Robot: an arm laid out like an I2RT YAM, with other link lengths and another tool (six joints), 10 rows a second.
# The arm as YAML. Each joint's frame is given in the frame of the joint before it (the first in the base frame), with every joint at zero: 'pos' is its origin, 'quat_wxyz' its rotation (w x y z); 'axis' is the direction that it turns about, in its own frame. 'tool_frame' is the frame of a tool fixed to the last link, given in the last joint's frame.
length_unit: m
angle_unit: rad
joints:
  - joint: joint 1
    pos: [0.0, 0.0, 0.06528]
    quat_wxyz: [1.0, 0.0, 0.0, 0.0]
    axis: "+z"
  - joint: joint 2
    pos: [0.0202, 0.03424, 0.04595]
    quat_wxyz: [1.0, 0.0, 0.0, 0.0]
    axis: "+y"
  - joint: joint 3
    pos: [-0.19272, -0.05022, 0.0]
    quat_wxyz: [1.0, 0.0, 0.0, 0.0]
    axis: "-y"
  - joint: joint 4
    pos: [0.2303, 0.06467, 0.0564]
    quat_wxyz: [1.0, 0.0, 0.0, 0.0]
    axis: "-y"
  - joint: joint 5
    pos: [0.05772, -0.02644, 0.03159]
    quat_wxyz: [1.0, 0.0, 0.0, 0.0]
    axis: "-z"
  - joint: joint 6
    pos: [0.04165, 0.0, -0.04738]
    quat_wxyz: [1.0, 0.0, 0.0, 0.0]
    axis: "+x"
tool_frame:
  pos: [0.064, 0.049, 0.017]
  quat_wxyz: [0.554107, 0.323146, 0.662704, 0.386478]
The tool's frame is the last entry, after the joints.
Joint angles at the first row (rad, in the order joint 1, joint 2, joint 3, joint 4, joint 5, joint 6):
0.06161, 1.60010, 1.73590, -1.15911, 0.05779, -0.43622
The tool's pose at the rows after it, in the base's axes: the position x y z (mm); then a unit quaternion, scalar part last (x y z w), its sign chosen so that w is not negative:
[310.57, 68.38, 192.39, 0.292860, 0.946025, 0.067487, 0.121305]
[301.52, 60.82, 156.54, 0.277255, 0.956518, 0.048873, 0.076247]
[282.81, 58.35, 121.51, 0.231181, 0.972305, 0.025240, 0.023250]
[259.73, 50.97, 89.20, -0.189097, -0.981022, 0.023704, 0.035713]
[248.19, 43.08, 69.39, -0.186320, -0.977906, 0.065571, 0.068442]
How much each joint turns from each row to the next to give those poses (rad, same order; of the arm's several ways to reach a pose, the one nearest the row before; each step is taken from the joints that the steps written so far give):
-0.06370, 0.02630, -0.14230, 0.04004, -0.01334, -0.01258
-0.02671, 0.01720, -0.11594, 0.03930, -0.00878, -0.06523
-0.00649, 0.02057, -0.11218, 0.02480, -0.00115, -0.10873
0.00038, 0.03435, -0.09039, -0.00229, 0.06104, -0.09690
-0.00037, 0.03321, -0.04691, 0.00344, 0.07210, -0.00991

